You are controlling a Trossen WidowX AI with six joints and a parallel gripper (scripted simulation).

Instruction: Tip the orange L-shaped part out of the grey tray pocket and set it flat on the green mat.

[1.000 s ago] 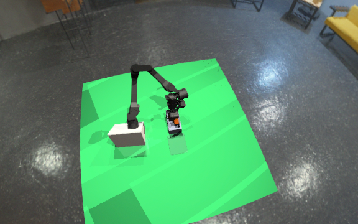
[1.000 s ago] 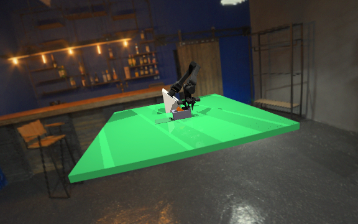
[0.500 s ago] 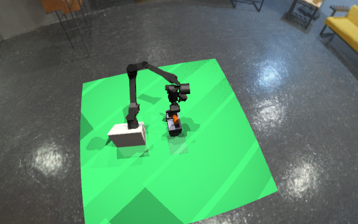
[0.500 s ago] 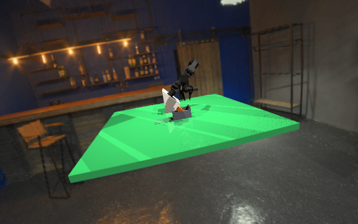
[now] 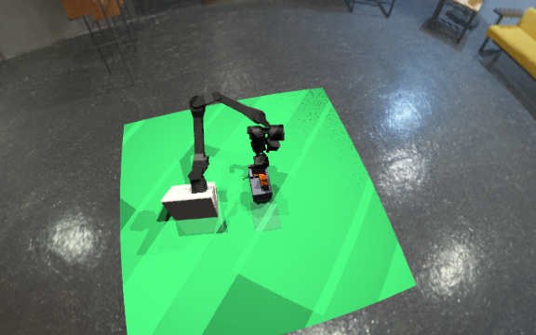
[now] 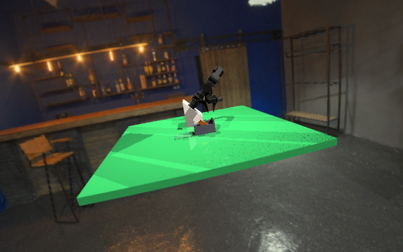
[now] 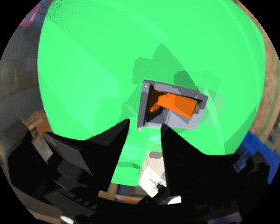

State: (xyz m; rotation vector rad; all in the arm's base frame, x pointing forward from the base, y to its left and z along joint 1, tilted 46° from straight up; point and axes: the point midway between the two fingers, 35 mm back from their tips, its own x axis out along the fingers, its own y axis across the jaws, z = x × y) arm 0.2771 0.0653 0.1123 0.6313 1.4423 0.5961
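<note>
My gripper tip is now 4 cm to the left of the orange L-shaped part and 10 cm above it.
</note>
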